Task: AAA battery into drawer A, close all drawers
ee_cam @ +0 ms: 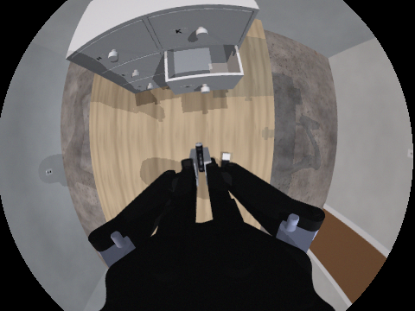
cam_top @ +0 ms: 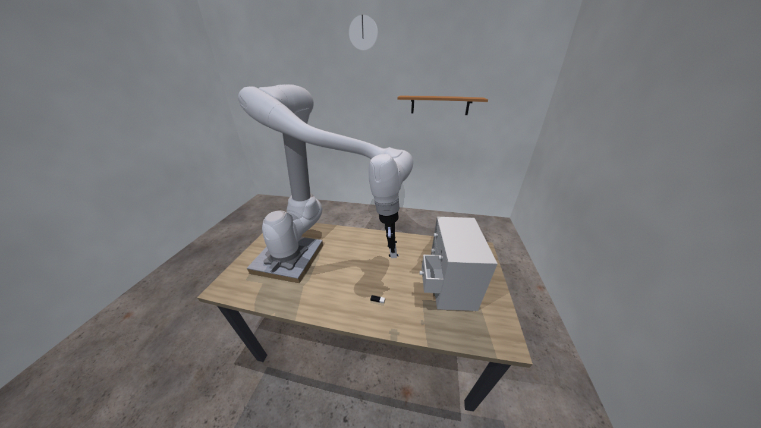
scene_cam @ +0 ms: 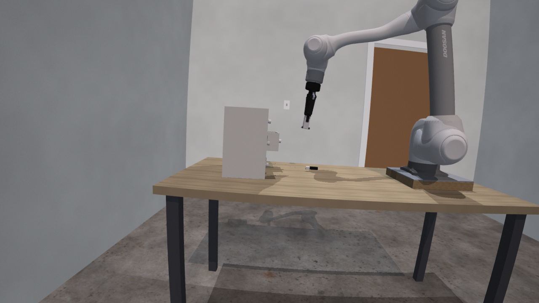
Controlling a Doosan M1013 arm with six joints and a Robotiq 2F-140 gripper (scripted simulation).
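Now: the AAA battery 3 cm below my hand. From my hand the other things lie so: drawer (22 cm ahead, 2 cm to the left, 13 cm below); white block (5 cm behind, 8 cm to the right, 25 cm below).
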